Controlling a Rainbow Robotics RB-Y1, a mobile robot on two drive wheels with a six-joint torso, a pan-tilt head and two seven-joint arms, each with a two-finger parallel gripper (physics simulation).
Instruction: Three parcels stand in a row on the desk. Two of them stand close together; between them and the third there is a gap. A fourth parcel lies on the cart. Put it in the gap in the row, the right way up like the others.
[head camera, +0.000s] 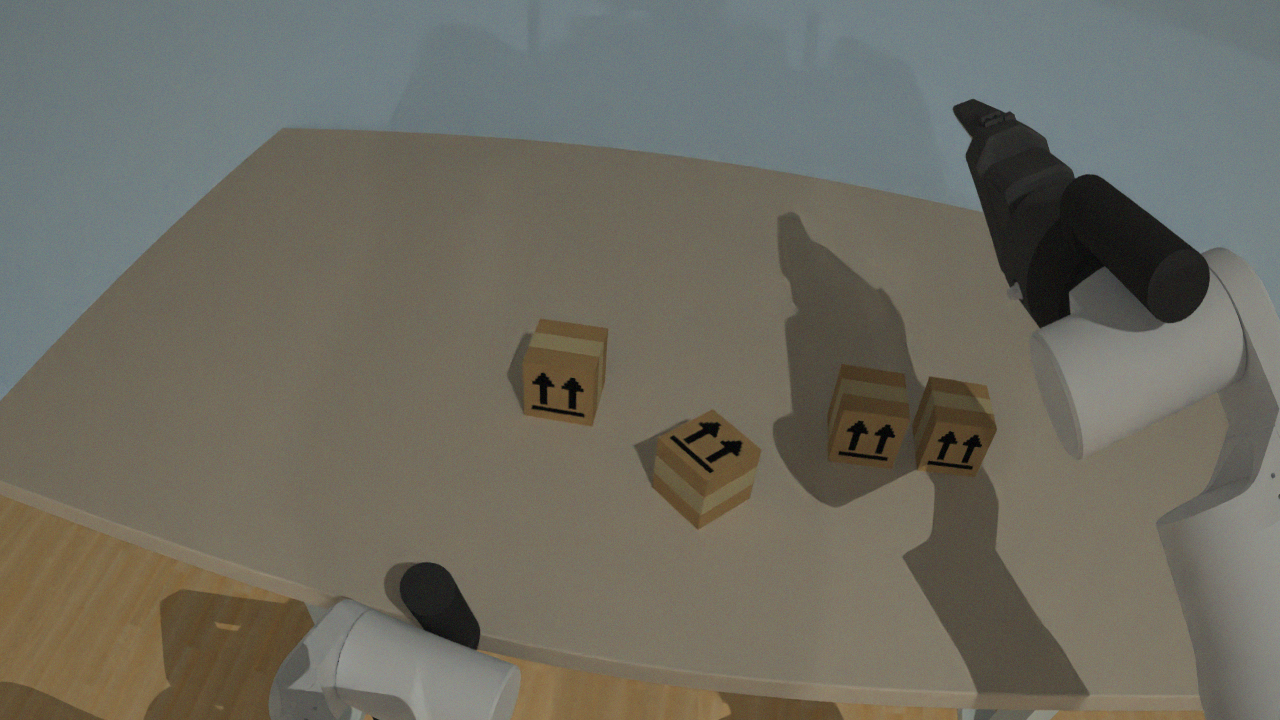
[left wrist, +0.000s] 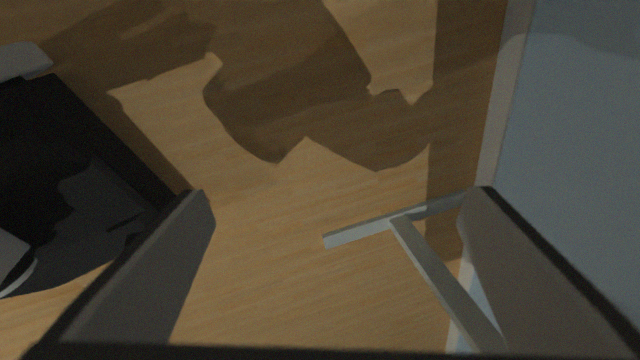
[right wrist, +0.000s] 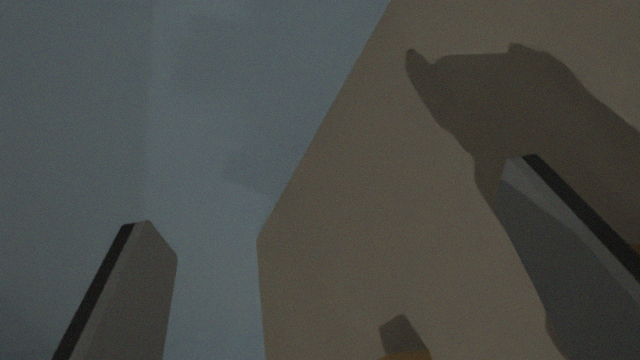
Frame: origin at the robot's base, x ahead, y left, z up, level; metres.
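Seen in the pictures: left gripper, fingertip midpoint: (left wrist: 331, 205); right gripper, fingertip midpoint: (head camera: 987, 172) (right wrist: 328, 211); robot's base at its link origin: (left wrist: 117, 153).
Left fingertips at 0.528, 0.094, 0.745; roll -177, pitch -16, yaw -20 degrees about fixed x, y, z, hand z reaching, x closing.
Observation:
Offsets run from my left fingertips to a thing's top centre, as dx, dy, dz. "spot": to the spot under its first point. Level surfaces: height alone.
Three parcels stand upright in a row on the desk @[dz +0.205] (head camera: 268, 358), arrows towards the robot: a left parcel @[+0.235, -0.080, +0.263] (head camera: 561, 385), then a gap, then a middle parcel @[+0.184, -0.331, +0.263] (head camera: 866, 429) and a right parcel @[+0.170, -0.412, +0.263] (head camera: 954, 438) close together. The fourth parcel @[+0.128, -0.186, +0.259] (head camera: 707, 470) lies on the desk in front of the gap, turned askew, its arrow face up. My left gripper (left wrist: 331, 205) is open and empty over the floor by the desk's front side; its fingers do not show in the head view. My right gripper (head camera: 971, 109) (right wrist: 328, 211) is open and empty, raised near the far right edge. The cart does not show.
My left forearm (head camera: 420, 667) is at the desk's front edge. My right arm (head camera: 1145, 376) reaches over the desk's right side and casts a shadow across the right parcels. A desk leg @[spot: +0.187, -0.853, -0.387] (left wrist: 435, 280) and the dark robot base (left wrist: 45, 150) show in the left wrist view.

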